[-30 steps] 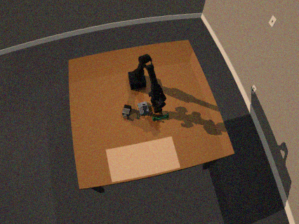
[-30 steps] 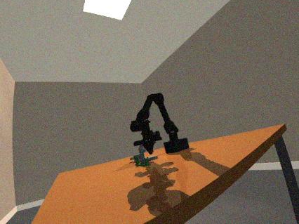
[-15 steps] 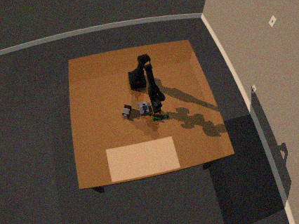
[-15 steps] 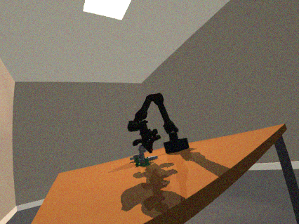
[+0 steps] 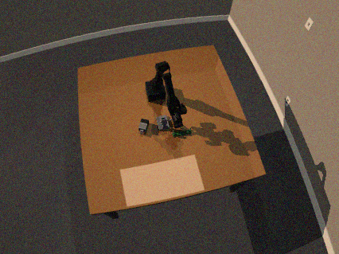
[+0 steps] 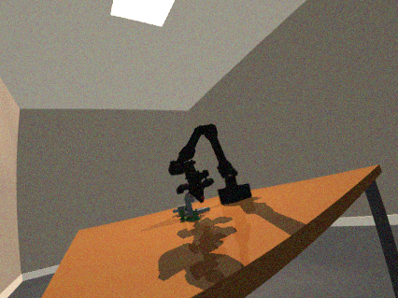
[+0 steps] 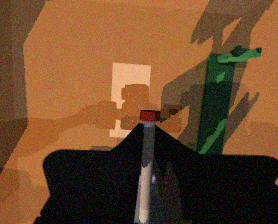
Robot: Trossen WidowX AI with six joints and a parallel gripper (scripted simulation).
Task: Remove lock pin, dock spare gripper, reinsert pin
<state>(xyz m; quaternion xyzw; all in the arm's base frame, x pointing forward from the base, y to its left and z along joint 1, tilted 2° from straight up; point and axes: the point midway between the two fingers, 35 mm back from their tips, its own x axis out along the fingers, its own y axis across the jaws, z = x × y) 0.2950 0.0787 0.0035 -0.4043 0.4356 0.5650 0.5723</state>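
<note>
The green piece lies 90 mm ahead of my gripper tip, 30 mm below it and 10 mm to the left of it. From my gripper tip the other things lie so: mount 100 mm to the right, 10 mm behind; spare gripper 260 mm to the right, 30 mm below, 30 mm behind.
</note>
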